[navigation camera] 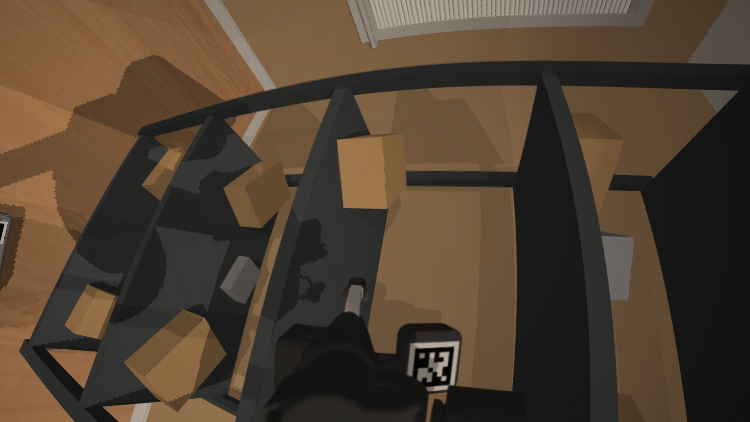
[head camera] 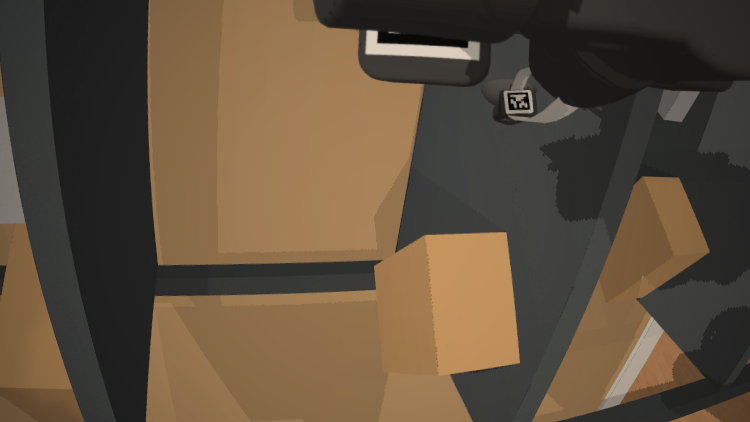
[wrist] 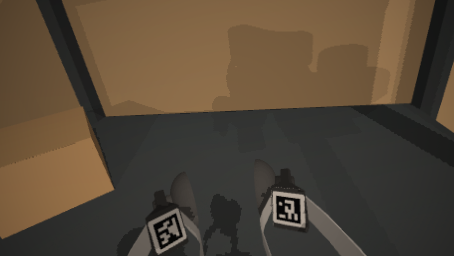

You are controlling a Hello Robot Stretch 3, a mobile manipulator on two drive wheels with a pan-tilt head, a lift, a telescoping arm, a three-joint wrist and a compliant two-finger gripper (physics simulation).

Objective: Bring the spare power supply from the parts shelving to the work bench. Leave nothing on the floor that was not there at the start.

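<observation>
The dark parts shelving [head camera: 472, 183] [navigation camera: 569, 209] [wrist: 325, 185] fills much of the views. A small grey box [head camera: 678, 106] [navigation camera: 241, 279] stands on a lower shelf; a light grey box [navigation camera: 617, 266] shows behind the edge of a higher shelf. I cannot tell whether either is the spare power supply. My gripper [wrist: 223, 183] is open, its fingertips apart with dark shelf board between them. It hangs over the middle shelf board; in the head and navigation views the wrist and arm partly hide it. The work bench does not show.
A brown box [head camera: 474, 304] [navigation camera: 364, 173] [wrist: 55, 185] stands on the same shelf, left of the gripper in the wrist view. Further brown boxes [head camera: 658, 230] [navigation camera: 256, 194] [navigation camera: 178, 359] [navigation camera: 93, 312] stand on lower shelves. A higher shelf and dark posts border the arm's opening.
</observation>
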